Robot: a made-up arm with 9 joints. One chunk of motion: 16 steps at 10 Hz.
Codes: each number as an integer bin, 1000 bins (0 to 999) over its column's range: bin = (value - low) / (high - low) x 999, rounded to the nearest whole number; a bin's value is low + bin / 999 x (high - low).
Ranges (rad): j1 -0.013..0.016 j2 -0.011..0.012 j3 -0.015..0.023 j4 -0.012..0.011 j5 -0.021..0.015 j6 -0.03..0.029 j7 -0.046..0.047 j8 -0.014..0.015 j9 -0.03..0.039
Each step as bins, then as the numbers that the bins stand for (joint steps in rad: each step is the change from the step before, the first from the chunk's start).
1 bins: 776 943 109 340 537 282 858 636 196
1 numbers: 0.00953 0.01071 -0.01085 -0.00417 -0.00165 -0.01335 0.03387 0.00446 -0.01646
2 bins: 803 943 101 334 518 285 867 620 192
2 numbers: 0.01031 0.01071 -0.01116 -0.00431 -0.00233 -0.01317 0.03471 0.00400 -0.01674
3 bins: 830 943 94 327 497 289 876 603 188
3 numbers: 0.01109 0.01071 -0.01142 -0.00447 -0.00309 -0.01293 0.03555 0.00350 -0.01702
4 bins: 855 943 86 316 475 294 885 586 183
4 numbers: 0.01182 0.01071 -0.01173 -0.00472 -0.00388 -0.01264 0.03639 0.00301 -0.01736
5 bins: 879 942 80 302 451 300 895 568 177
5 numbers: 0.01252 0.01069 -0.01196 -0.00505 -0.00475 -0.01228 0.03732 0.00249 -0.01777
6 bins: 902 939 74 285 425 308 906 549 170
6 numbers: 0.01318 0.01062 -0.01219 -0.00544 -0.00568 -0.01181 0.03834 0.00194 -0.01826
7 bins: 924 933 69 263 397 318 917 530 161
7 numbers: 0.01382 0.01048 -0.01238 -0.00594 -0.00669 -0.01122 0.03937 0.00139 -0.01888
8 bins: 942 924 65 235 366 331 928 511 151
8 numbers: 0.01435 0.01027 -0.01253 -0.00659 -0.00781 -0.01045 0.04039 0.00083 -0.01957
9 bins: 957 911 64 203 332 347 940 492 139
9 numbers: 0.01478 0.00997 -0.01257 -0.00733 -0.00904 -0.00951 0.04151 0.00028 -0.02040
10 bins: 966 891 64 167 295 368 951 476 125
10 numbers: 0.01504 0.00951 -0.01257 -0.00816 -0.01037 -0.00827 0.04253 -0.00018 -0.02137
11 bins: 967 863 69 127 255 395 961 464 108
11 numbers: 0.01507 0.00887 -0.01238 -0.00908 -0.01181 -0.00667 0.04346 -0.00053 -0.02254
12 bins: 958 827 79 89 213 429 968 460 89
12 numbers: 0.01481 0.00804 -0.01199 -0.00995 -0.01332 -0.00466 0.04411 -0.00065 -0.02385
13 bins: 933 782 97 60 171 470 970 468 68
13 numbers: 0.01408 0.00700 -0.01131 -0.01062 -0.01484 -0.00224 0.04430 -0.00041 -0.02530
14 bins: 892 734 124 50 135 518 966 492 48
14 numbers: 0.01289 0.00590 -0.01028 -0.01085 -0.01614 0.00059 0.04393 0.00028 -0.02668
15 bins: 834 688 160 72 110 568 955 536 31
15 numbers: 0.01121 0.00484 -0.00891 -0.01034 -0.01704 0.00355 0.04290 0.00156 -0.02786
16 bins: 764 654 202 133 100 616 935 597 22
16 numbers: 0.00918 0.00406 -0.00732 -0.00894 -0.01740 0.00638 0.04104 0.00333 -0.02848
